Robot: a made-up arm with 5 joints.
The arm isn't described. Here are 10 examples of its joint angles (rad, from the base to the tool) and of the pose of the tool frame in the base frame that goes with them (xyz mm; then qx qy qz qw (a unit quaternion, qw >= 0)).
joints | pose
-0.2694 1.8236 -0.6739 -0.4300 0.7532 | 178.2 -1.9 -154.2 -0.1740 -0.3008 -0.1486 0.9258
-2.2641 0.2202 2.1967 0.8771 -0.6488 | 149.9 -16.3 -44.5 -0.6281 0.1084 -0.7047 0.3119
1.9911 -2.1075 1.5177 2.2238 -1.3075 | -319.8 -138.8 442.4 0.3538 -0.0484 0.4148 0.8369
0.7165 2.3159 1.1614 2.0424 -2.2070 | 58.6 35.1 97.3 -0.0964 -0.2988 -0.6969 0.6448
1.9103 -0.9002 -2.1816 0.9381 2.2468 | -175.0 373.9 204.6 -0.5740 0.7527 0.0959 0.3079
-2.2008 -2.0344 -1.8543 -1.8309 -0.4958 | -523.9 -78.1 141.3 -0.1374 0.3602 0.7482 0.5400
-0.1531 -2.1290 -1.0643 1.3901 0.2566 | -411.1 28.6 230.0 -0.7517 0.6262 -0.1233 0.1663
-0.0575 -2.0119 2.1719 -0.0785 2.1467 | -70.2 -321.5 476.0 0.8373 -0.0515 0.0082 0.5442
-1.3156 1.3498 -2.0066 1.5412 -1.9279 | 733.7 10.0 17.5 -0.4541 -0.8830 -0.1089 0.0475
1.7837 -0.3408 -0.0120 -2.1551 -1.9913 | -432.1 156.1 359.7 0.4834 -0.7613 -0.0545 0.4287
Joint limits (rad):
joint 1: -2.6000..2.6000
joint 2: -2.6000..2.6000
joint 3: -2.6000..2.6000
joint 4: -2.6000..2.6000
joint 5: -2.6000..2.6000
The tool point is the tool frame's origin. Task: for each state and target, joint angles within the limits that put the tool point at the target. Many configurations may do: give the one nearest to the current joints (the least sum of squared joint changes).
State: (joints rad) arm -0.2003 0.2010 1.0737 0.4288 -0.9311
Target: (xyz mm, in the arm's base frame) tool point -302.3 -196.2 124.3
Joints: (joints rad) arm 0.5018 0.4393 1.1051 0.9471 -0.8408
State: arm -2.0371 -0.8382 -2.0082 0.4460 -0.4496
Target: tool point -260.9 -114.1 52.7
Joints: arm -1.7291 -1.2459 -2.1540 0.1001 -0.5030
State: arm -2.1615 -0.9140 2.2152 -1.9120 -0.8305
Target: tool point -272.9 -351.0 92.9
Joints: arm -2.4573 -1.1371 2.3429 -2.2520 -0.8987
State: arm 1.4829 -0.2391 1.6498 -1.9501 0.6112
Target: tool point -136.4 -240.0 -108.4
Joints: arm 1.9093 -0.9356 1.0893 -2.0115 0.0304
